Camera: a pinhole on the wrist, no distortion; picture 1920 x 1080 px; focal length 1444.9 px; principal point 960.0 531.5 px. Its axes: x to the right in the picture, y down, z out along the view. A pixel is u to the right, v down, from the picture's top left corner.
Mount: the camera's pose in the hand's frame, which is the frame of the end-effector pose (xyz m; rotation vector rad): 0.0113 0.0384 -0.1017 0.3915 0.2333 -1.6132
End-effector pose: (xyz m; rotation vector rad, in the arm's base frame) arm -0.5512 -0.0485 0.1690 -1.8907 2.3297 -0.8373
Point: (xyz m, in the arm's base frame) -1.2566 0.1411 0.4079
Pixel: behind the camera
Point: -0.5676 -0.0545 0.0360
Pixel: 121 326
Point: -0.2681 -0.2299 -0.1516
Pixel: 851 641
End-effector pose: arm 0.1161 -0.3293 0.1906 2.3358 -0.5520 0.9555
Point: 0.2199 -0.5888 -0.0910
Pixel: 353 321
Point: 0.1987 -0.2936 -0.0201
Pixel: 1321 158
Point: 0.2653 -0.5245 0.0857
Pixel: 366 851
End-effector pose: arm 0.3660 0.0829 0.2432 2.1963 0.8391 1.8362
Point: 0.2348 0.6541 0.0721
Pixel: outside the picture
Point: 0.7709 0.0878 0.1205
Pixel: 279 421
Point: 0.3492 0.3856 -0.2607
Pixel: outside the picture
